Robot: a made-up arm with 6 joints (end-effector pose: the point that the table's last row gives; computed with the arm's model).
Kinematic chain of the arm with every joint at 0, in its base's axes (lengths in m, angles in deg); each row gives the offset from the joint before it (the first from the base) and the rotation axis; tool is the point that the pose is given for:
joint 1: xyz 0 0 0.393 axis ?
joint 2: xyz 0 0 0 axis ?
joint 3: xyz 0 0 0.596 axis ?
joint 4: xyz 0 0 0 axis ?
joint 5: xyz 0.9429 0 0 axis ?
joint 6: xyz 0 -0.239 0 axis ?
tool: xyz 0 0 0
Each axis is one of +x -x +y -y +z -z.
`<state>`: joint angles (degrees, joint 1 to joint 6).
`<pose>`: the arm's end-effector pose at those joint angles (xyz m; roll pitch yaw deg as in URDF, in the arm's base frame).
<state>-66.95 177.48 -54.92 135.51 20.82 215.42</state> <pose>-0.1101 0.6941 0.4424 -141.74 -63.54 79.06</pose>
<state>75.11 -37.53 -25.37 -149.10 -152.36 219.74</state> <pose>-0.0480 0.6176 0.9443 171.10 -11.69 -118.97</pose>
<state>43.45 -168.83 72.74 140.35 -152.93 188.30</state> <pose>-0.4389 -0.1623 -1.0935 -30.99 -38.04 21.81</pose>
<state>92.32 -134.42 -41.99 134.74 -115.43 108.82</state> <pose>-0.1424 -0.6416 0.9107 -106.88 27.13 -41.56</pose>
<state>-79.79 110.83 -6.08 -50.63 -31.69 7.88</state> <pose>-0.1553 0.0070 -0.5761 -161.73 37.44 69.45</pose>
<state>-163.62 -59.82 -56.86 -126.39 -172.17 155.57</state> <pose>-0.3787 -0.2591 0.5492 -102.03 -1.69 10.08</pose>
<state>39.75 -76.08 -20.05 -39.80 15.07 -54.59</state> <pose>0.1753 -0.0931 1.2329 115.51 -65.84 15.75</pose>
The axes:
joint 1: +z
joint 2: +y
joint 3: -y
joint 4: -x
joint 5: -y
joint 6: -x

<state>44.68 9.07 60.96 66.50 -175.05 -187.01</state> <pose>0.4250 0.2862 1.8587 79.62 53.62 -127.65</pose>
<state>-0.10 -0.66 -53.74 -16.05 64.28 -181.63</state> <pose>0.5063 -0.2306 0.1954 -168.66 -9.97 -14.75</pose>
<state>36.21 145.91 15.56 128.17 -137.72 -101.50</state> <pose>-0.1948 0.0405 -0.9408 -110.69 -17.14 2.60</pose>
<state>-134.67 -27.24 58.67 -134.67 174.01 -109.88</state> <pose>0.1448 -0.0925 1.8513 -113.21 85.74 137.06</pose>
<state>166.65 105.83 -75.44 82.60 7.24 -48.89</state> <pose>0.3715 -0.0565 0.0144 146.39 -0.33 -20.53</pose>
